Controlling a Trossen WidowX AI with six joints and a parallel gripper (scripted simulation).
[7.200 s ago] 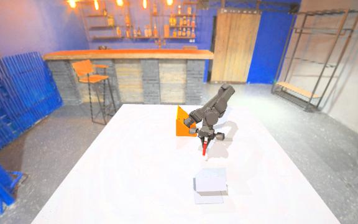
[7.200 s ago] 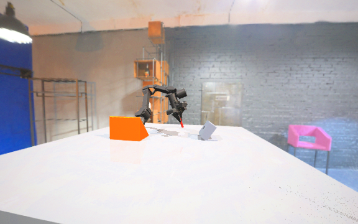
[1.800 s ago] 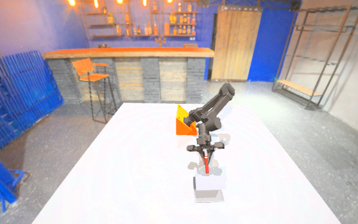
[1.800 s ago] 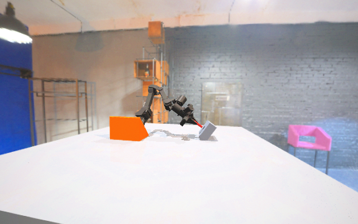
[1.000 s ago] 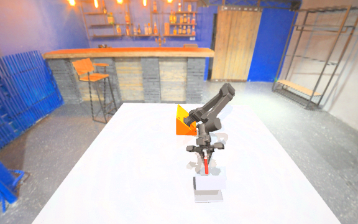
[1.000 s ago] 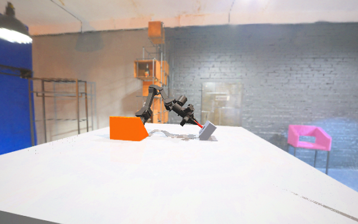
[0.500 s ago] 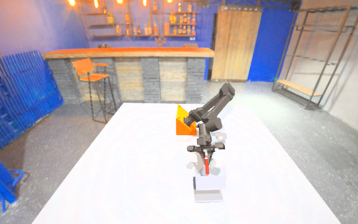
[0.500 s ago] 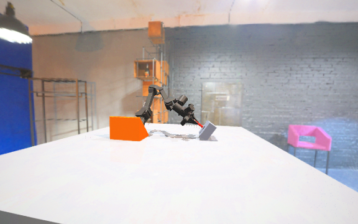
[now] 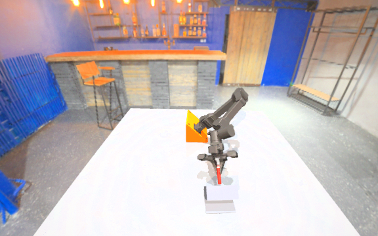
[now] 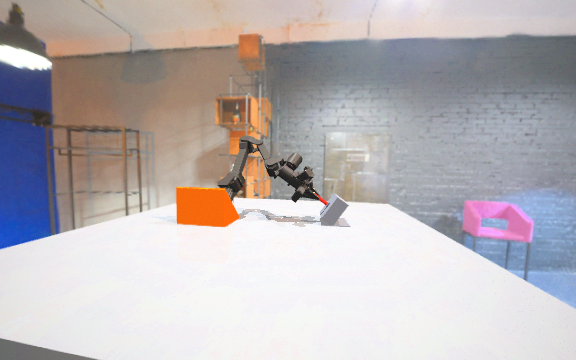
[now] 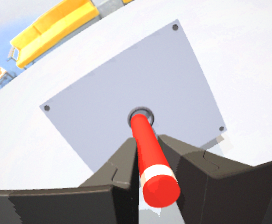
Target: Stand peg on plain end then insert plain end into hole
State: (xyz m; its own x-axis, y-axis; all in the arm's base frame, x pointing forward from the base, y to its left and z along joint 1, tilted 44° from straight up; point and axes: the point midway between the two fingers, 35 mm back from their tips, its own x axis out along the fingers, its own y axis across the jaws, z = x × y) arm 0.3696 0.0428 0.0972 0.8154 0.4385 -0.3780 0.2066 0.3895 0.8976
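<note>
Now: gripper tip 60 mm short of the grey sloped panel and 40 mm above it. Round my gripper tip: red peg 10 mm behind, 10 mm above.
</note>
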